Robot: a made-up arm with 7 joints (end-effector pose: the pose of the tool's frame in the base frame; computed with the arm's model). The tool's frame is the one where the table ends. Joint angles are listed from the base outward.
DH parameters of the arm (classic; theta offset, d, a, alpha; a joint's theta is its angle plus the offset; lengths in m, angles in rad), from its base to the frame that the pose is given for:
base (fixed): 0 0 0 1.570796
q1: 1.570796 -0.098 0 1.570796
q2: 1.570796 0 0 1.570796
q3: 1.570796 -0.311 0 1.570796
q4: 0 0 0 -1.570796
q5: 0 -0.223 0 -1.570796
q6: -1.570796 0 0 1.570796
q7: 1.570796 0 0 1.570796
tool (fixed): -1.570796 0 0 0
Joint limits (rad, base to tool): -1.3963..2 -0.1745..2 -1.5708..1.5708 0..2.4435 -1.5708..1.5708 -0.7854..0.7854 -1.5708..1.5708
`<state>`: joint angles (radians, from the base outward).
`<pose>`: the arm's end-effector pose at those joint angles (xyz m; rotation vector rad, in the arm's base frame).
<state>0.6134 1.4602 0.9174 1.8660 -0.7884 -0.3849 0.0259</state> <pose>0.0248 0.3613 0.1901 -2.5231 1.1002 0.6595</pose>
Working (the frame after each row of the table, in the pose's form):
after base (fixed): 0.0000 0.0000 0.0000 1.5708 0.0000 0.0000
after q1: 0.0000 0.0980 0.0000 1.4471 0.0000 2.7885
after q2: 0.0000 0.0980 0.0000 1.3857 0.6614 -0.8194
after q3: 0.0198 0.4071 -0.0281 2.1865 0.0254 2.1008
after q4: 0.0198 0.4071 -0.0281 -2.0494 2.2003 0.2516
after q5: 0.0248 0.3613 0.1901 1.6461 -0.5935 -0.7689
after q6: 0.0248 0.3613 0.1901 -1.1736 0.3962 1.9825
after q7: 0.0248 0.3613 0.1901 1.0674 -2.7180 -0.8278

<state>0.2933 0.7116 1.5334 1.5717 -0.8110 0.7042 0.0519</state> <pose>0.0340 0.4697 -0.0836 1.6176 -0.6624 1.2665</pose>
Working (the frame after each row of the table, in the pose's form):
after base (fixed): 0.0000 0.0000 0.0000 1.5708 0.0000 0.0000
after q1: 0.0000 0.0980 0.0000 1.8730 0.0000 2.5222
after q2: 0.0000 0.0980 0.0000 0.7610 0.3281 -1.3849
after q3: 0.0681 0.3011 -0.2255 1.4468 0.6303 1.8740
after q4: 0.0681 0.3011 -0.2255 1.6401 -1.9097 1.0361
after q5: 0.0340 0.4697 -0.0836 0.7155 -0.9932 -0.2084
after q6: 0.0340 0.4697 -0.0836 2.4453 -1.4541 -0.3036
after q7: 0.0340 0.4697 -0.0836 -0.8494 2.0275 -2.1538

